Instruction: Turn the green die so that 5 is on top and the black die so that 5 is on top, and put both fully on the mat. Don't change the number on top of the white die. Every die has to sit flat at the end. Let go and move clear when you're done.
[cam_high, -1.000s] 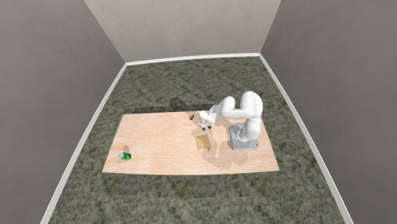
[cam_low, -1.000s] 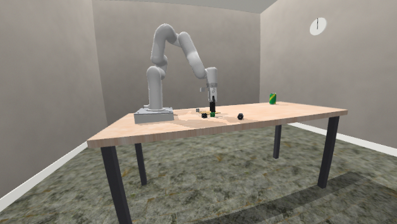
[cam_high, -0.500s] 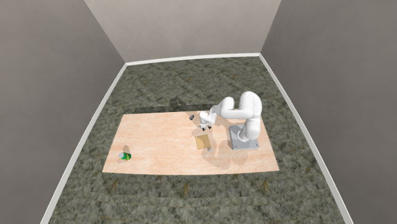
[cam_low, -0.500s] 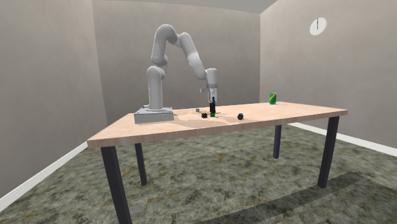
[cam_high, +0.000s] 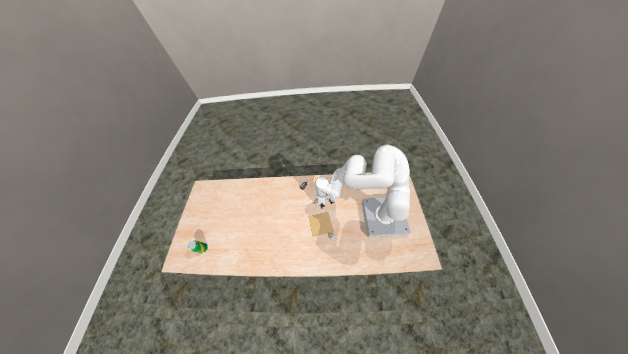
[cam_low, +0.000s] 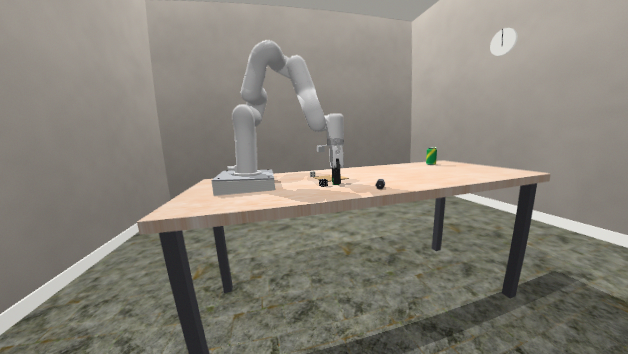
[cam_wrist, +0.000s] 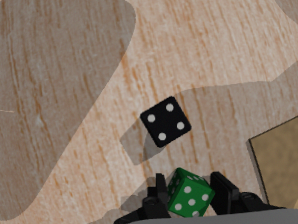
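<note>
The green die lies 1 cm below my hand. Round my hand: dark tool (16 cm ahead, 13 cm to the right, 1 cm below); tan mat (15 cm to the left, 2 cm below); black die (6 cm behind, 2 cm to the right, 1 cm below).
</note>
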